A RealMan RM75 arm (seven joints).
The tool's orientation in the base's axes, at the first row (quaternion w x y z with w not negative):
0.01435 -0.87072 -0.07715 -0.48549
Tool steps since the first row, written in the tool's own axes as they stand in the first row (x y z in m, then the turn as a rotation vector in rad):
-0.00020 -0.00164 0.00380 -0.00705 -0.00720 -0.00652
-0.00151 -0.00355 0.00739 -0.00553 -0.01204 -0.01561
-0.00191 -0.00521 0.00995 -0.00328 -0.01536 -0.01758
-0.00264 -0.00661 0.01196 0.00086 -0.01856 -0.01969
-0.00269 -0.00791 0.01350 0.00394 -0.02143 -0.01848
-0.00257 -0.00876 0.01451 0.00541 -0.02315 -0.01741
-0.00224 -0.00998 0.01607 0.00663 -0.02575 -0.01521
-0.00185 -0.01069 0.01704 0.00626 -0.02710 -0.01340
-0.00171 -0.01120 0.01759 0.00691 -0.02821 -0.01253
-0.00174 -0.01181 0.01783 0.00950 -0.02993 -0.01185
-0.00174 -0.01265 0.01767 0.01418 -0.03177 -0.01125
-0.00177 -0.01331 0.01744 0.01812 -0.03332 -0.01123
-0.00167 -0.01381 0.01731 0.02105 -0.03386 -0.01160
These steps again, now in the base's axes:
0.00286 0.00198 -0.00226 -0.01021 0.00561 -0.00289
0.00492 0.00406 -0.00536 -0.01781 0.00967 0.00296
0.00663 0.00591 -0.00713 -0.01880 0.01302 0.00574
0.00774 0.00741 -0.00888 -0.01891 0.01647 0.01020
0.00882 0.00884 -0.00981 -0.01672 0.01979 0.01203
0.00961 0.00979 -0.01028 -0.01532 0.02178 0.01263
0.01091 0.01119 -0.01089 -0.01322 0.02471 0.01237
0.01183 0.01204 -0.01110 -0.01208 0.02618 0.01103
0.01229 0.01261 -0.01130 -0.01118 0.02744 0.01107
0.01238 0.01324 -0.01148 -0.00952 0.02952 0.01282
0.01212 0.01405 -0.01144 -0.00687 0.03196 0.01638
0.01182 0.01468 -0.01138 -0.00505 0.03397 0.01963
0.01169 0.01517 -0.01125 -0.00393 0.03482 0.02228

